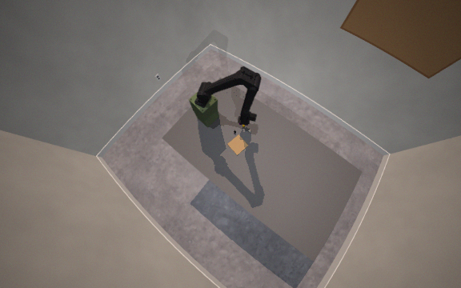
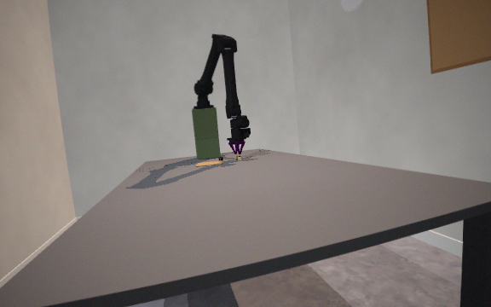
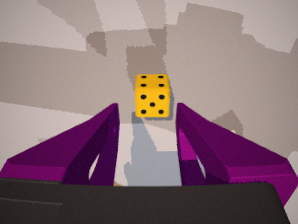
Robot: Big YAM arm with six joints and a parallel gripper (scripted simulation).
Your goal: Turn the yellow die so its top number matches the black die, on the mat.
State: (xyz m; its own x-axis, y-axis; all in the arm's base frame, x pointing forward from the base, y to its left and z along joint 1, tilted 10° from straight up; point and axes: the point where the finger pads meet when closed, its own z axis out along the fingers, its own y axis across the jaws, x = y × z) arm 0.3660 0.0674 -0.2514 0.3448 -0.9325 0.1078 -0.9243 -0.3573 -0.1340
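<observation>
The yellow die is 3 cm below my hand. Round my hand: orange mat 4 cm ahead, 19 cm to the right, 4 cm below; then white die 8 cm ahead, 2 cm to the right, 3 cm below; then black die 4 cm behind, 9 cm to the right, 3 cm below.
</observation>
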